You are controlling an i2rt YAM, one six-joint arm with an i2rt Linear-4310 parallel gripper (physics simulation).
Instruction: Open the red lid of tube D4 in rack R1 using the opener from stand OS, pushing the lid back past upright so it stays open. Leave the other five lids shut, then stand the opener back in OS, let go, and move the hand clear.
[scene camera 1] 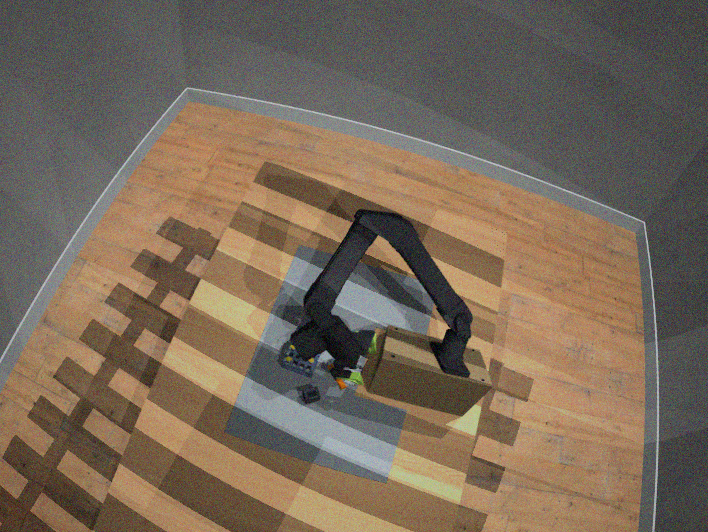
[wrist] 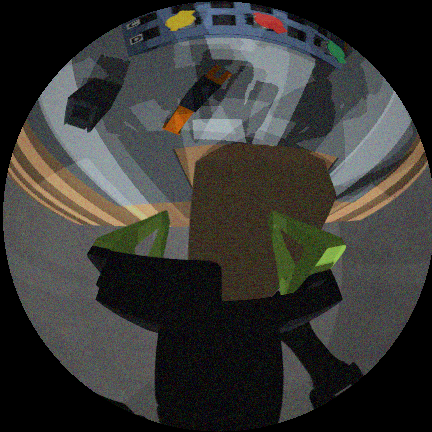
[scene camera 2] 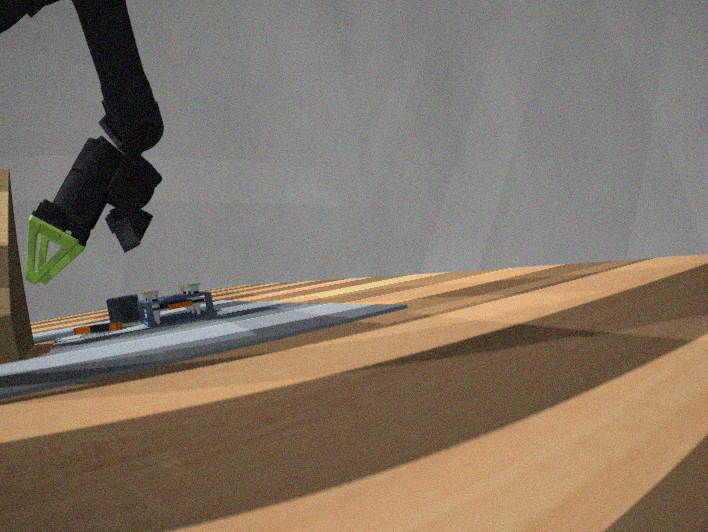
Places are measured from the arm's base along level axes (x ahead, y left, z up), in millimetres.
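Pixels of known places: gripper, between the fingertips: (scene camera 1: 367, 369) (wrist: 218, 215) (scene camera 2: 36, 282); arm's base, origin of its link: (scene camera 1: 448, 360) (wrist: 247, 282).
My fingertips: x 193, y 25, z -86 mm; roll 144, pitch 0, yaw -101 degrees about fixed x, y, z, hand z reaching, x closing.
Note:
For each thing: its top centre in the pictures, then the offset to it from my fingertips. Level surfaces: height alone.
- opener, centre of its top: (wrist: 191, 102) (scene camera 2: 97, 324) (scene camera 1: 336, 376) dz -71, dx +75, dy +8 mm
- dark block, centre of its top: (wrist: 76, 115) (scene camera 2: 121, 296) (scene camera 1: 311, 392) dz -40, dx +131, dy +84 mm
- Blue rack R1, centre of its top: (scene camera 2: 169, 288) (scene camera 1: 305, 346) dz -38, dx +174, dy -47 mm
- grey patterned mat, height of its surface: dz -80 mm
My gripper (scene camera 1: 364, 361) (scene camera 2: 37, 281) (wrist: 218, 215) is open and empty, its green fingers held above the table beside the brown block. The opener (scene camera 1: 341, 383) (scene camera 2: 98, 327) (wrist: 197, 95), orange at both ends and black in the middle, lies flat on the mat, apart from the fingers. Stand OS, a dark block (scene camera 1: 309, 393) (scene camera 2: 121, 309) (wrist: 95, 97), stands beside it. Blue rack R1 (scene camera 1: 294, 366) (scene camera 2: 149, 315) (wrist: 225, 32) is beyond the opener in the wrist view. The red lid (wrist: 270, 22) sits in the near row marked D, between a yellow lid (wrist: 180, 20) and a green lid (wrist: 336, 51); its angle is unclear.
The tall brown block (scene camera 1: 423, 383) (scene camera 2: 10, 297) (wrist: 260, 200) carries the arm's base and stands close to the fingers. The grey patterned mat (scene camera 1: 320, 434) (scene camera 2: 286, 320) lies under the rack, stand and opener. The arm hides part of this area in scene camera 1.

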